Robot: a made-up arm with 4 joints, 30 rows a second.
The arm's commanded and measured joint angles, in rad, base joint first. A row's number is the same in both.
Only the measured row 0 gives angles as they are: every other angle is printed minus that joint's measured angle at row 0.
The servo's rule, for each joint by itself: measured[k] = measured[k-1] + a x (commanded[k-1-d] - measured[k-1]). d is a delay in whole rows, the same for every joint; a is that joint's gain. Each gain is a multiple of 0.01, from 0.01 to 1. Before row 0 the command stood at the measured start. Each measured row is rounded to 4 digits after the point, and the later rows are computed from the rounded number. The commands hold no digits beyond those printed.
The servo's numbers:
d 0
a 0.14 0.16 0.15 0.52
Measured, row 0:
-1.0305 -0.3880 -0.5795 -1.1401
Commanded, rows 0 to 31:
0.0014 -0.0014 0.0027 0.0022
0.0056 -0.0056 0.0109 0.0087
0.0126 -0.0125 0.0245 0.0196
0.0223 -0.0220 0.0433 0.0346
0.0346 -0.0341 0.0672 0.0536
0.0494 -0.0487 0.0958 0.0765
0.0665 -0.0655 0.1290 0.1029
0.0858 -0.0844 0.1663 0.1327
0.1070 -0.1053 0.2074 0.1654
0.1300 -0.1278 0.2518 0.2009
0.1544 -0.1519 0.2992 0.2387
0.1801 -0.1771 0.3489 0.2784
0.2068 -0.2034 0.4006 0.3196
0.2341 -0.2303 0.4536 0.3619
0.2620 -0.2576 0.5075 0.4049
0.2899 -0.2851 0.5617 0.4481
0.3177 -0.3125 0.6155 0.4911
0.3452 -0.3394 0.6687 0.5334
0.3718 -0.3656 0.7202 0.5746
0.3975 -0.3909 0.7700 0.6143
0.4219 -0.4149 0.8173 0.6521
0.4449 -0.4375 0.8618 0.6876
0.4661 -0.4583 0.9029 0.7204
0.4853 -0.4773 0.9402 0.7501
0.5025 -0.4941 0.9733 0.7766
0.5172 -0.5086 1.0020 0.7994
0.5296 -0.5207 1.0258 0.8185
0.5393 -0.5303 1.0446 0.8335
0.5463 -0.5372 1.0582 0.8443
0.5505 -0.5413 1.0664 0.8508
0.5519 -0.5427 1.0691 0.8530
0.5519 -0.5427 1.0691 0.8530
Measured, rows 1 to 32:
0.0002 -0.0002 0.0004 0.0011
0.0010 -0.0011 0.0020 0.0051
0.0026 -0.0029 0.0054 0.0126
0.0054 -0.0060 0.0111 0.0240
0.0095 -0.0105 0.0195 0.0394
0.0151 -0.0166 0.0309 0.0587
0.0223 -0.0244 0.0456 0.0817
0.0312 -0.0340 0.0637 0.1082
0.0418 -0.0454 0.0853 0.1379
0.0541 -0.0586 0.1103 0.1707
0.0681 -0.0735 0.1386 0.2061
0.0838 -0.0901 0.1701 0.2437
0.1010 -0.1082 0.2047 0.2832
0.1196 -0.1277 0.2420 0.3241
0.1395 -0.1485 0.2818 0.3661
0.1606 -0.1704 0.3238 0.4087
0.1826 -0.1931 0.3676 0.4515
0.2054 -0.2165 0.4128 0.4941
0.2287 -0.2404 0.4589 0.5360
0.2523 -0.2645 0.5056 0.5767
0.2760 -0.2886 0.5524 0.6159
0.2996 -0.3124 0.5988 0.6532
0.3229 -0.3357 0.6444 0.6881
0.3456 -0.3584 0.6888 0.7203
0.3676 -0.3801 0.7315 0.7496
0.3885 -0.4007 0.7721 0.7755
0.4083 -0.4199 0.8102 0.7979
0.4266 -0.4376 0.8454 0.8164
0.4434 -0.4535 0.8773 0.8309
0.4584 -0.4675 0.9057 0.8412
0.4715 -0.4795 0.9302 0.8473
0.4828 -0.4896 0.9510 0.8503

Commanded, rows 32 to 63:
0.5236 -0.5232 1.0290 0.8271
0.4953 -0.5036 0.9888 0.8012
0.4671 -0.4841 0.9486 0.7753
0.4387 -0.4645 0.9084 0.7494
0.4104 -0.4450 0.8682 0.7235
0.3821 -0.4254 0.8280 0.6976
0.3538 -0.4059 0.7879 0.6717
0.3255 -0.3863 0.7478 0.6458
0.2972 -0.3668 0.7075 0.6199
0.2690 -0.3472 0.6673 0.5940
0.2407 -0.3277 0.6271 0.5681
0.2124 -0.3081 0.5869 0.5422
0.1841 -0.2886 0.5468 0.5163
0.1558 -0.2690 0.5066 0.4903
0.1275 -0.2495 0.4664 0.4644
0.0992 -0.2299 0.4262 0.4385
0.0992 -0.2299 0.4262 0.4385
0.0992 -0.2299 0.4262 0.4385
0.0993 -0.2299 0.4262 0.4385
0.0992 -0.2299 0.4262 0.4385
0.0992 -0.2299 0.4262 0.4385
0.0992 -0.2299 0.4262 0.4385
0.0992 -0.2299 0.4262 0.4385
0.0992 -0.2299 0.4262 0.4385
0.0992 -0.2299 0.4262 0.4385
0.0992 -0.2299 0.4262 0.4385
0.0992 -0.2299 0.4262 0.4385
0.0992 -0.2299 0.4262 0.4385
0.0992 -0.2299 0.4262 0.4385
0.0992 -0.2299 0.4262 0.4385
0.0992 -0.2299 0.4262 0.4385
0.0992 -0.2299 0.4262 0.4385
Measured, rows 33 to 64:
0.4885 -0.4950 0.9627 0.8382
0.4895 -0.4964 0.9666 0.8190
0.4864 -0.4944 0.9639 0.7963
0.4797 -0.4896 0.9556 0.7719
0.4700 -0.4825 0.9425 0.7467
0.4577 -0.4734 0.9253 0.7212
0.4432 -0.4626 0.9047 0.6955
0.4267 -0.4504 0.8812 0.6697
0.4086 -0.4370 0.8551 0.6438
0.3891 -0.4226 0.8269 0.6179
0.3683 -0.4074 0.7969 0.5920
0.3465 -0.3915 0.7654 0.5661
0.3238 -0.3750 0.7326 0.5402
0.3003 -0.3580 0.6987 0.5143
0.2761 -0.3406 0.6639 0.4884
0.2513 -0.3229 0.6282 0.4625
0.2300 -0.3080 0.5979 0.4500
0.2117 -0.2955 0.5721 0.4440
0.1960 -0.2850 0.5502 0.4411
0.1824 -0.2762 0.5316 0.4397
0.1708 -0.2688 0.5158 0.4391
0.1608 -0.2626 0.5024 0.4388
0.1522 -0.2574 0.4910 0.4386
0.1448 -0.2530 0.4813 0.4385
0.1384 -0.2493 0.4730 0.4385
0.1329 -0.2462 0.4660 0.4385
0.1282 -0.2436 0.4600 0.4385
0.1241 -0.2414 0.4549 0.4385
0.1206 -0.2396 0.4506 0.4385
0.1176 -0.2380 0.4469 0.4385
0.1150 -0.2367 0.4438 0.4385
0.1128 -0.2356 0.4412 0.4385

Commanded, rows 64 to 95:
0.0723 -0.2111 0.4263 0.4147
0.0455 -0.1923 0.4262 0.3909
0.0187 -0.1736 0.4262 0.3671
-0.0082 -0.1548 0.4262 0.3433
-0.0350 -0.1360 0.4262 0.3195
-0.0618 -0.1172 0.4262 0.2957
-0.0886 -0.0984 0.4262 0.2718
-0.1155 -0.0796 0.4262 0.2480
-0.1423 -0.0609 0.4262 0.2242
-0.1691 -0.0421 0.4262 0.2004
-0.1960 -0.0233 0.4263 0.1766
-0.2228 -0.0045 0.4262 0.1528
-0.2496 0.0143 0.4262 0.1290
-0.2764 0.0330 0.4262 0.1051
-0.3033 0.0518 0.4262 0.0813
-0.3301 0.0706 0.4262 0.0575
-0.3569 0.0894 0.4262 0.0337
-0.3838 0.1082 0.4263 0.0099
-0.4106 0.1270 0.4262 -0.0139
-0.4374 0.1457 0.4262 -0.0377
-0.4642 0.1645 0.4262 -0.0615
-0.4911 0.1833 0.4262 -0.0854
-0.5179 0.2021 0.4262 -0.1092
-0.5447 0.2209 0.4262 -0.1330
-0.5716 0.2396 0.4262 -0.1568
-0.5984 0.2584 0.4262 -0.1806
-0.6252 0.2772 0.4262 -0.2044
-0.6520 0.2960 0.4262 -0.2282
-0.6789 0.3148 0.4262 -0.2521
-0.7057 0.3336 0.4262 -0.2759
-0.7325 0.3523 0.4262 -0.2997
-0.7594 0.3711 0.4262 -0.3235
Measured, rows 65 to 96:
0.1071 -0.2317 0.4390 0.4261
0.0985 -0.2254 0.4371 0.4078
0.0873 -0.2171 0.4355 0.3866
0.0739 -0.2071 0.4341 0.3641
0.0587 -0.1957 0.4329 0.3409
0.0418 -0.1831 0.4319 0.3174
0.0235 -0.1695 0.4310 0.2937
0.0040 -0.1551 0.4303 0.2699
-0.0165 -0.1400 0.4297 0.2461
-0.0379 -0.1243 0.4292 0.2223
-0.0600 -0.1081 0.4288 0.1985
-0.0828 -0.0915 0.4284 0.1747
-0.1062 -0.0746 0.4281 0.1509
-0.1300 -0.0574 0.4278 0.1271
-0.1543 -0.0399 0.4276 0.1033
-0.1789 -0.0222 0.4274 0.0795
-0.2038 -0.0043 0.4272 0.0557
-0.2290 0.0137 0.4271 0.0319
-0.2544 0.0318 0.4270 0.0081
-0.2800 0.0500 0.4269 -0.0157
-0.3058 0.0683 0.4268 -0.0395
-0.3317 0.0867 0.4267 -0.0634
-0.3578 0.1052 0.4266 -0.0872
-0.3840 0.1237 0.4265 -0.1110
-0.4103 0.1422 0.4265 -0.1348
-0.4366 0.1608 0.4265 -0.1586
-0.4630 0.1794 0.4265 -0.1824
-0.4895 0.1981 0.4265 -0.2062
-0.5160 0.2168 0.4265 -0.2301
-0.5426 0.2355 0.4265 -0.2539
-0.5692 0.2542 0.4265 -0.2777
-0.5958 0.2729 0.4265 -0.3015

